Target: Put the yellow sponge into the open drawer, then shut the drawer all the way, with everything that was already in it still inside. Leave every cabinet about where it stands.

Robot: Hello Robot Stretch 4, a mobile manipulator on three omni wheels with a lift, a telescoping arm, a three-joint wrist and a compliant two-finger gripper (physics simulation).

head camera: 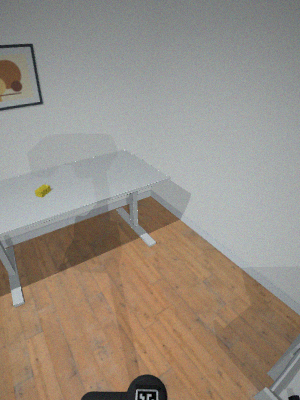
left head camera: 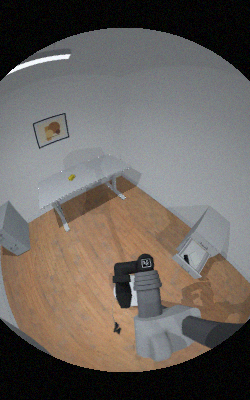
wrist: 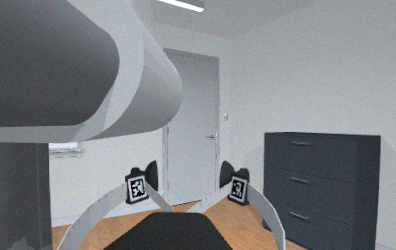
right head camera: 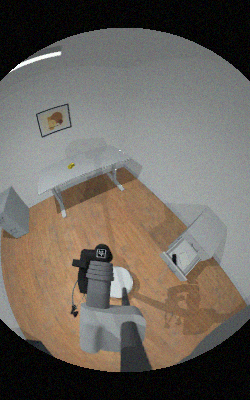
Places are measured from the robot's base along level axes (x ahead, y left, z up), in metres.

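Pixels of known places: end effector, tool point: (left head camera: 128, 329) (wrist: 189, 178); robot's base, origin of the base link: (right head camera: 115, 281).
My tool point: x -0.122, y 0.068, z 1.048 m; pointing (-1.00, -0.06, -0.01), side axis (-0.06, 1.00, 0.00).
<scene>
Ahead of a thing's pixels: the offset from my tool point to its top centre. "pt": to the spot under its first point.
The yellow sponge {dx +1.533, dy +0.742, dz -0.310 m} (head camera: 43, 190) (left head camera: 72, 177) (right head camera: 71, 166) lies on the white table (head camera: 110, 175) (left head camera: 95, 173) (right head camera: 95, 162) by the far wall. The open drawer {pt dx +0.266, dy -0.659, dz -0.633 m} (left head camera: 186, 267) (right head camera: 174, 266) sticks out of a light grey cabinet {pt dx +0.542, dy -1.032, dz -0.431 m} (left head camera: 212, 231) (right head camera: 207, 232) at the right. A small dark object {dx +0.355, dy -0.698, dz -0.644 m} (left head camera: 186, 258) (right head camera: 174, 259) and a flat pale item (left head camera: 198, 254) lie in it. My gripper (wrist: 189, 175) is open and empty in the wrist view, its two fingertips well apart. It is far from both the sponge and the drawer.
Another grey cabinet (left head camera: 15, 232) (right head camera: 14, 215) stands at the left, near the table's left end. In the wrist view a dark chest of drawers (wrist: 310, 185) stands at the right, near a closed door (wrist: 192, 125). Wood floor lies between me and the table.
</scene>
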